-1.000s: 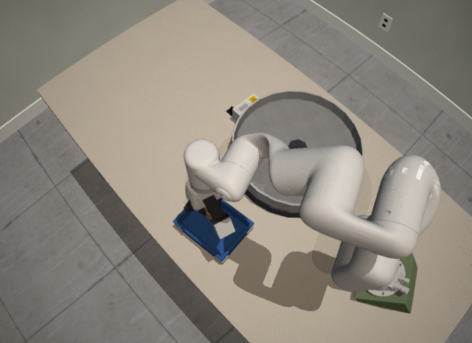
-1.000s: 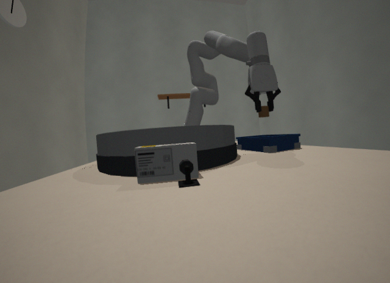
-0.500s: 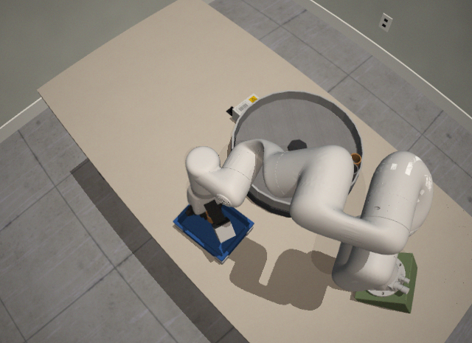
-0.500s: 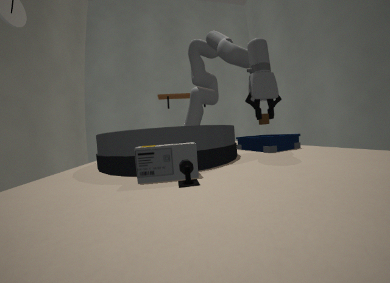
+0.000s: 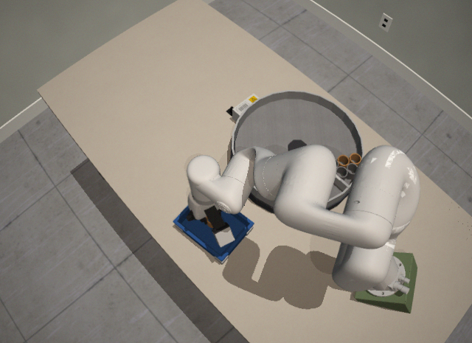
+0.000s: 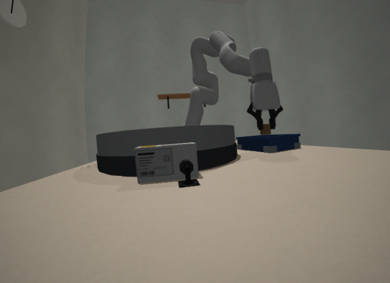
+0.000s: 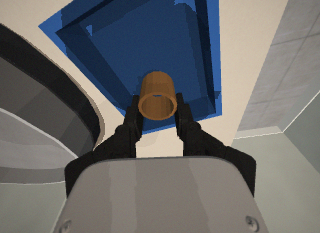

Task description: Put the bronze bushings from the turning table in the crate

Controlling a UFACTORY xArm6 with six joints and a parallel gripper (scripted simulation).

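Right now my hand is 70 mm above the blue crate and 10 mm past it. From my hand the other things lie so: round grey turning table 360 mm to the right, 40 mm below, 40 mm behind.
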